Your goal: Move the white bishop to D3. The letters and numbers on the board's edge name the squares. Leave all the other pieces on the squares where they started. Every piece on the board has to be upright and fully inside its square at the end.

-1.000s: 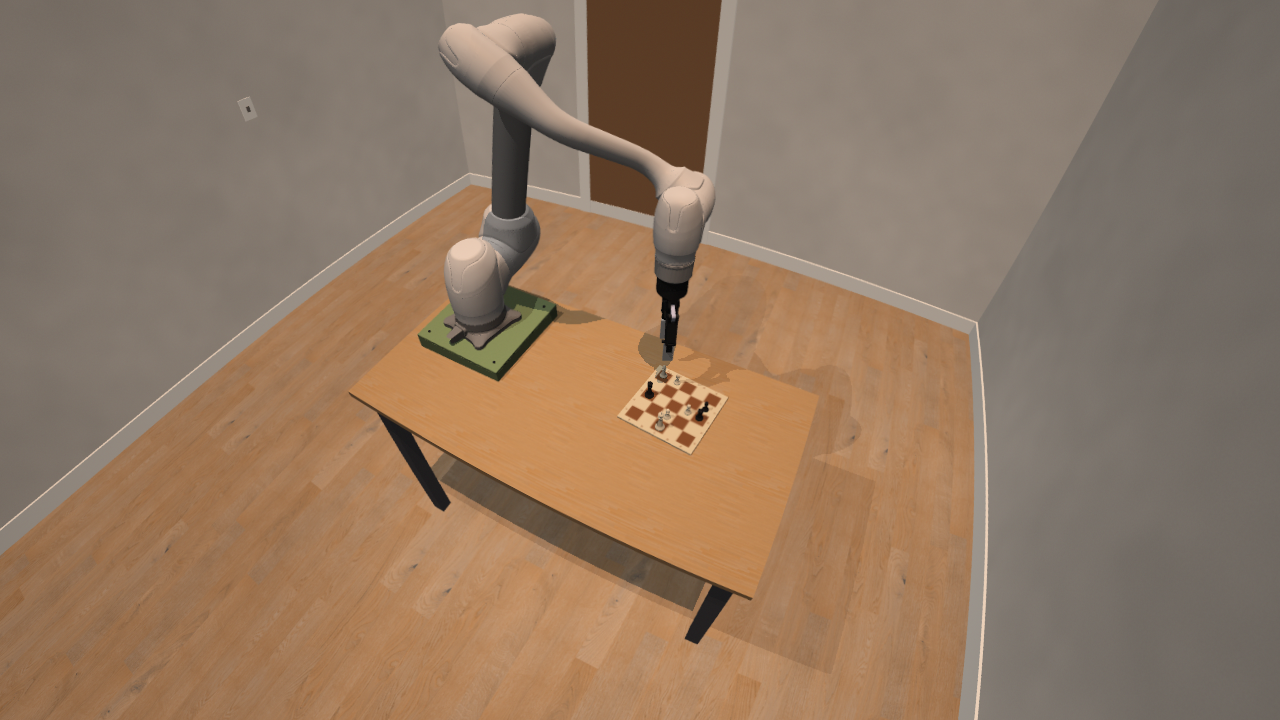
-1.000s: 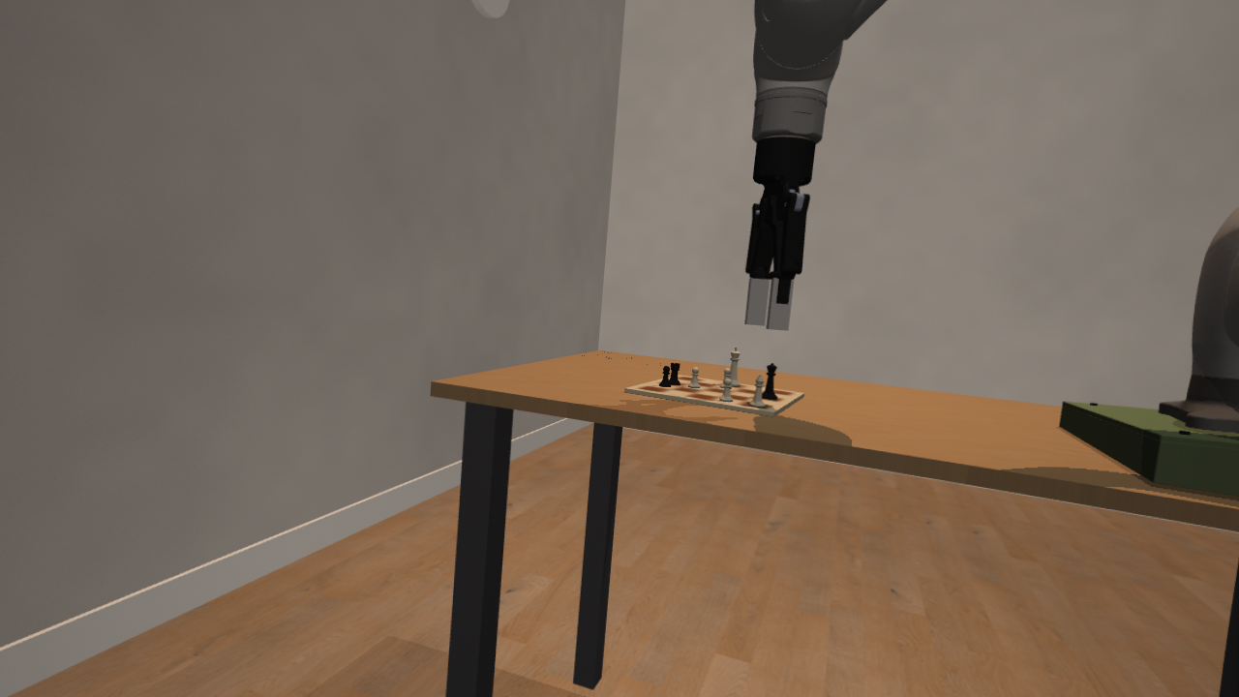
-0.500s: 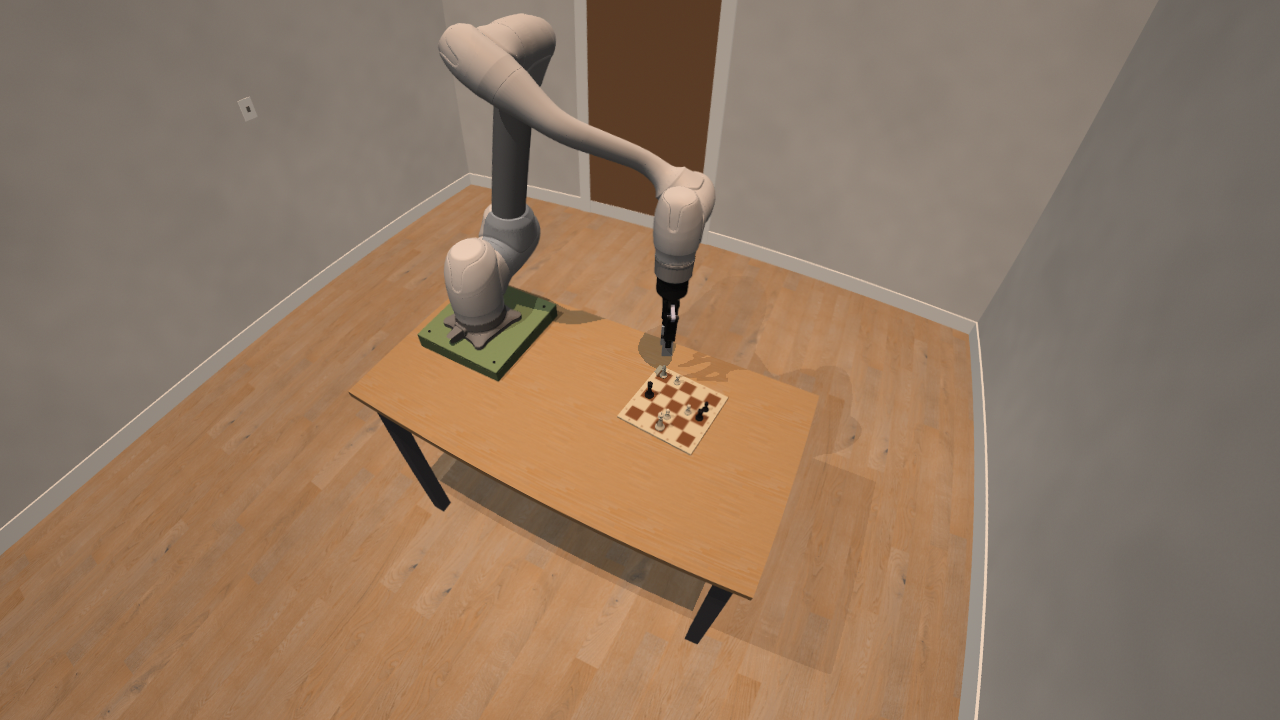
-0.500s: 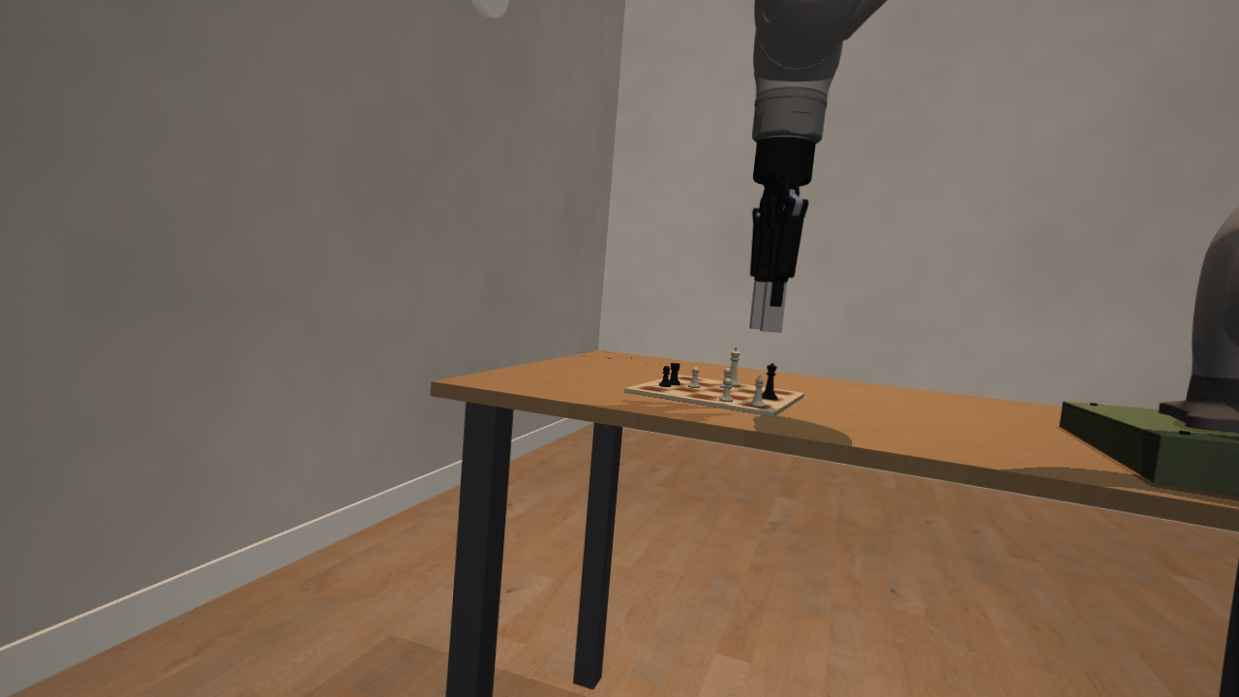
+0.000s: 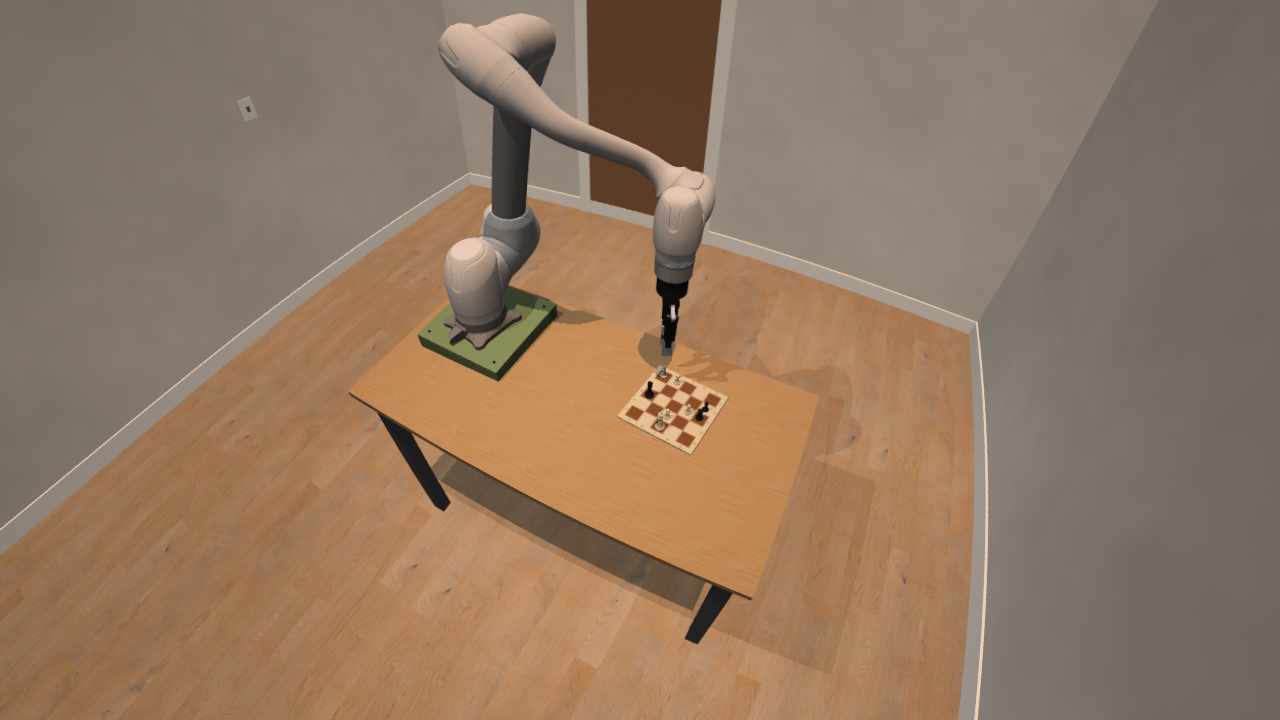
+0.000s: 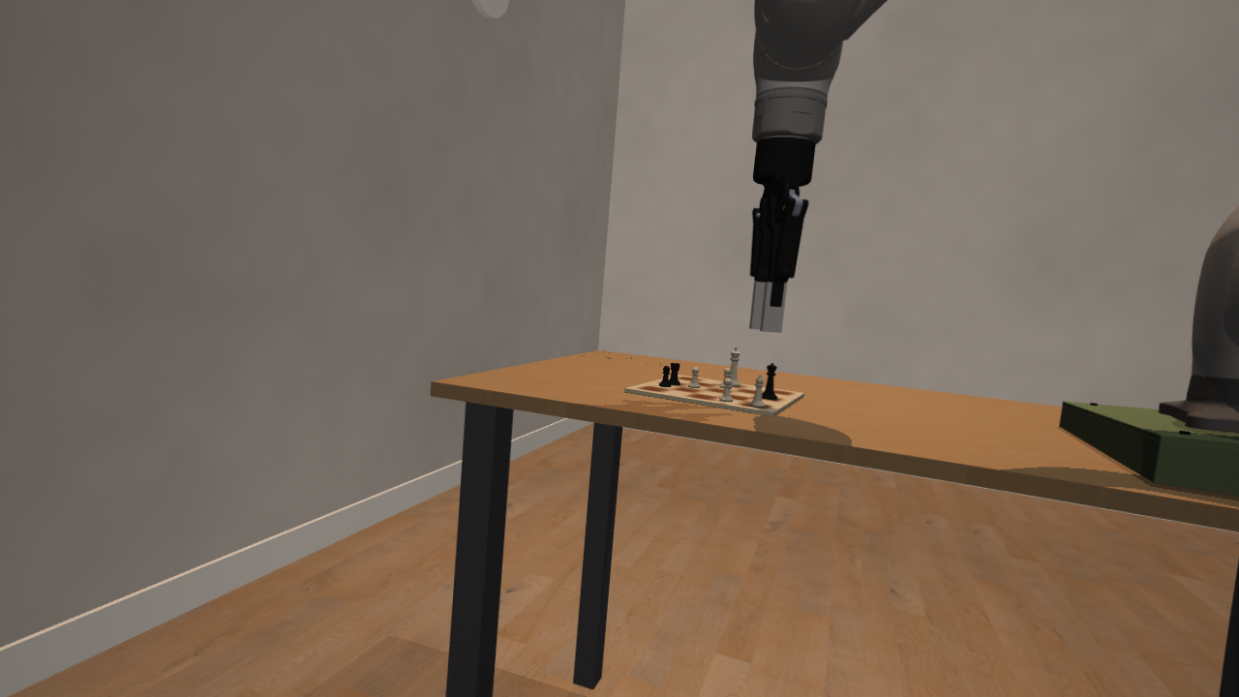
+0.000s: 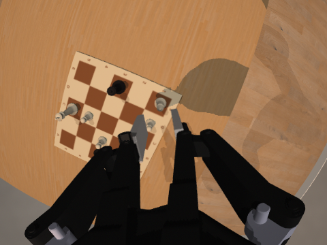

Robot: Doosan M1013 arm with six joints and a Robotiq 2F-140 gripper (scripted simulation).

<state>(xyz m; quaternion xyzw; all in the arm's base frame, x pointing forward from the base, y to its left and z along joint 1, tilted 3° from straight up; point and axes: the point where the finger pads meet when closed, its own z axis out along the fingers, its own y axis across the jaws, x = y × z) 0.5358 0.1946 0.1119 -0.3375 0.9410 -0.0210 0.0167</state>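
My hand is 11 cm above the black piece, 8 cm to the left of it and 1 cm short of it. Also, from my hand: chessboard (14 cm below, 9 cm ahead, 7 cm to the right); then tall white piece (15 cm to the right, 10 cm below, 9 cm ahead).
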